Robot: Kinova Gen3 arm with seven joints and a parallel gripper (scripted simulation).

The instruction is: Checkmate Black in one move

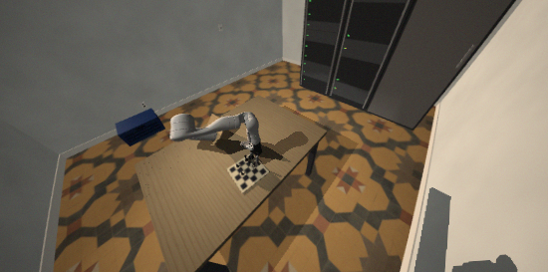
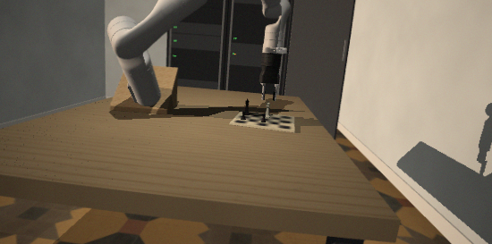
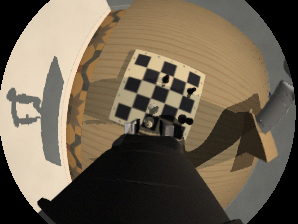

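My gripper is now 50 mm above the white piece, 30 mm to the left of it and 10 mm past it. Also, from my hand: tall black piece 80 mm behind, 50 mm below, 10 mm to the right; then chessboard 80 mm below, 70 mm to the right, 20 mm behind.
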